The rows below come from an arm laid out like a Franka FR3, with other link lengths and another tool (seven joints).
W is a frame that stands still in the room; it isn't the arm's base.
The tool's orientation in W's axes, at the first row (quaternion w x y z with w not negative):
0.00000 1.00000 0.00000 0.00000
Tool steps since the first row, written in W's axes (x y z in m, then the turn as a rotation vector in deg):
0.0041 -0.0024 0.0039 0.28 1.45 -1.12
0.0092 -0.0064 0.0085 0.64 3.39 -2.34
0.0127 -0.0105 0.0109 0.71 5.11 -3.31
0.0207 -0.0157 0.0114 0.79 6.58 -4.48
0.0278 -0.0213 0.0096 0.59 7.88 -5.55
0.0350 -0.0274 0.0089 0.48 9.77 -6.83
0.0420 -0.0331 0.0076 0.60 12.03 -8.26
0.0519 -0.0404 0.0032 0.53 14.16 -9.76
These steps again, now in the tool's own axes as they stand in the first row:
0.0041 0.0024 -0.0039 0.28 -1.45 1.12
0.0092 0.0064 -0.0085 0.64 -3.39 2.34
0.0127 0.0105 -0.0109 0.71 -5.11 3.31
0.0207 0.0157 -0.0114 0.79 -6.58 4.48
0.0278 0.0213 -0.0096 0.59 -7.88 5.55
0.0350 0.0274 -0.0089 0.48 -9.77 6.83
0.0420 0.0331 -0.0076 0.60 -12.03 8.26
0.0519 0.0404 -0.0032 0.53 -14.16 9.76

